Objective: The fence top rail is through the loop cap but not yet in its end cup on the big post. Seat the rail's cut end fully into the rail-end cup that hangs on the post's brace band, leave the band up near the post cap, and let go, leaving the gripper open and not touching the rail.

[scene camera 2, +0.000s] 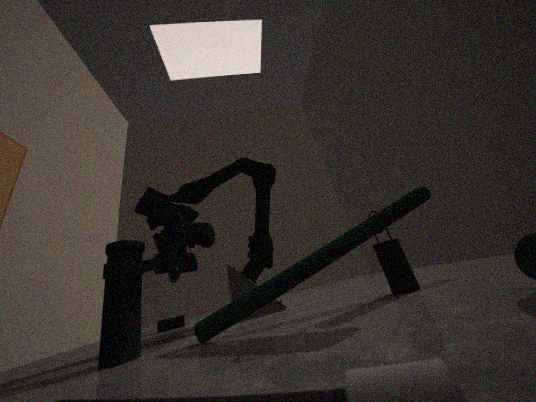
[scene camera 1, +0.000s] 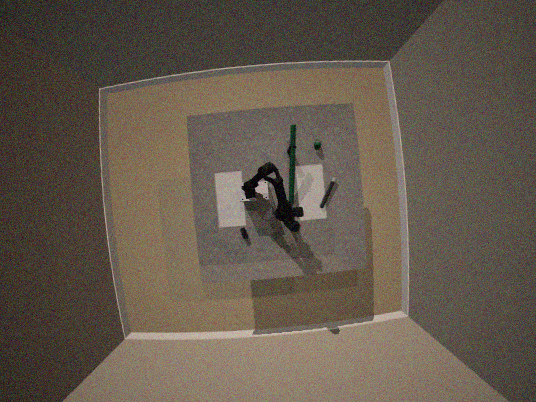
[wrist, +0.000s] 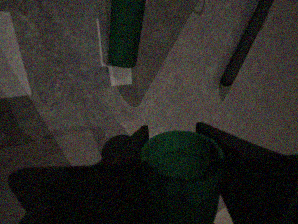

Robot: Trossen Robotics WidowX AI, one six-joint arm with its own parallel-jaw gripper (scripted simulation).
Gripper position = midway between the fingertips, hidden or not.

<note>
In view: my gripper (scene camera 2: 170,276), a green top rail (scene camera 2: 219,321), a small post (scene camera 2: 393,261) and a dark big post (scene camera 2: 120,336).
My gripper also shows in the wrist view (wrist: 171,129).
</note>
